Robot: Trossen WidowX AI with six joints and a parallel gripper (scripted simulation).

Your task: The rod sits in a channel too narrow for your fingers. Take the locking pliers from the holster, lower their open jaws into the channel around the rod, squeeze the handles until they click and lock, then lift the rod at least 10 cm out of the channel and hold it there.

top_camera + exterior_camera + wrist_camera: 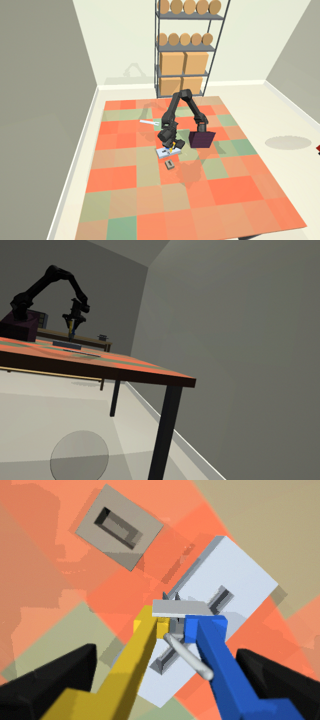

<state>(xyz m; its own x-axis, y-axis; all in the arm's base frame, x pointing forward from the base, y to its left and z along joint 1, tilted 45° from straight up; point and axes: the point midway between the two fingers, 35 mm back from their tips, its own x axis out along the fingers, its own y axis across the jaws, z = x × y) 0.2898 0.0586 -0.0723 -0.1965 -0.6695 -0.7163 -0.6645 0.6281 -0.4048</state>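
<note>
Right now the grey channel block is 1 cm behind my gripper tip, 5 cm to the right of it and 12 cm below it. The rest, counted from my gripper tip: yellow handle: 1 cm behind, 1 cm to the left; grey rod: 1 cm behind, 5 cm to the right, 13 cm below; tan holster: 1 cm ahead, 7 cm to the left, 13 cm below.
</note>
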